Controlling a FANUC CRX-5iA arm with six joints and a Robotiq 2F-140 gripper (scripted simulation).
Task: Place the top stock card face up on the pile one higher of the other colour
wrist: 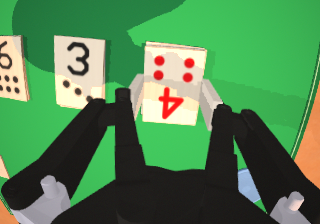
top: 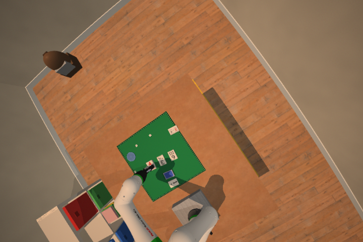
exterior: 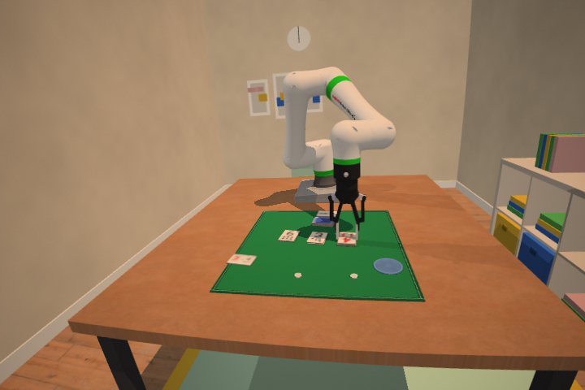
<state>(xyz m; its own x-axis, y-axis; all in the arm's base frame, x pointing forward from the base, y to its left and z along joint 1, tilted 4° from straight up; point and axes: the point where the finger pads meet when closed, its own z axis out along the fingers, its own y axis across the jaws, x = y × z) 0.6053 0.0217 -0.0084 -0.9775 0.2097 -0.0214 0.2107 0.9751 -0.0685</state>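
My hand is 30 mm above the black 5 card. Round my hand: green card cloth (100 mm to the right, 50 mm below); then black 3 card (30 mm behind, 110 mm to the right, 40 mm below).
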